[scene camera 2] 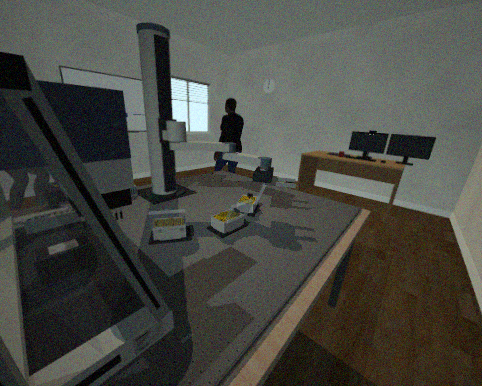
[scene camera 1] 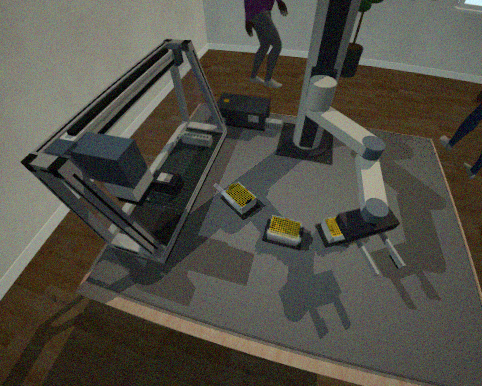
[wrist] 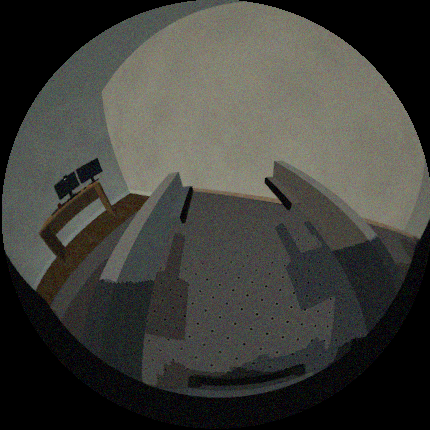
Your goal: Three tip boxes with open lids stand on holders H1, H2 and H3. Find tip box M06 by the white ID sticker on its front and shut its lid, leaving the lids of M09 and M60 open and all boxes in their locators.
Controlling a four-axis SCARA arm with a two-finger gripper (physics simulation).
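Frame: origin at the arm's base, x ahead, y left, z up, level; metres.
Where they show: gripper, fingertip midpoint: (scene camera 2: 295, 183) (scene camera 1: 390, 271) (wrist: 227, 174); arm's base at its link origin: (scene camera 2: 165, 193) (scene camera 1: 305, 143).
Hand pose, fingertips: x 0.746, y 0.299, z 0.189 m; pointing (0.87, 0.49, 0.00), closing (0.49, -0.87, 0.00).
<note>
Each offset is from my fingertips to the centre of the thing. "spot": to the spot under its first point.
Three white tip boxes with yellow tips sit on dark holders: the left box (scene camera 1: 240, 196) (scene camera 2: 169, 231), the middle box (scene camera 1: 284, 231) (scene camera 2: 227, 221) and the right box (scene camera 1: 332, 229) (scene camera 2: 245, 204). The left box's lid {0.195 m back, 0.583 m right, 0.072 m down} (scene camera 2: 167, 213) stands open. The right box's lid {spot: 0.108 m back, 0.133 m right, 0.052 m down} (scene camera 2: 261, 193) is raised and tilted. The middle lid cannot be made out clearly. The ID stickers are too small to read, so I cannot tell which is M06. My gripper (scene camera 1: 390, 270) (scene camera 2: 295, 184) (wrist: 227, 174) is shut and empty, its fingers parallel with a gap between them. Its dark body partly covers the right box in scene camera 1.
A large gantry frame {spot: 0.201 m back, 0.737 m right, 0.176 m down} (scene camera 1: 197, 202) stands left of the boxes. A dark equipment box {spot: 0.790 m back, 0.669 m right, 0.061 m down} (scene camera 1: 244, 110) is at the back, beside the arm's column (scene camera 1: 306, 125) (scene camera 2: 162, 110). The table's wooden edge {spot: 0.274 m ahead, 0.542 m right, 0.189 m down} (scene camera 1: 200, 327) (scene camera 2: 300, 310) runs along the front.
</note>
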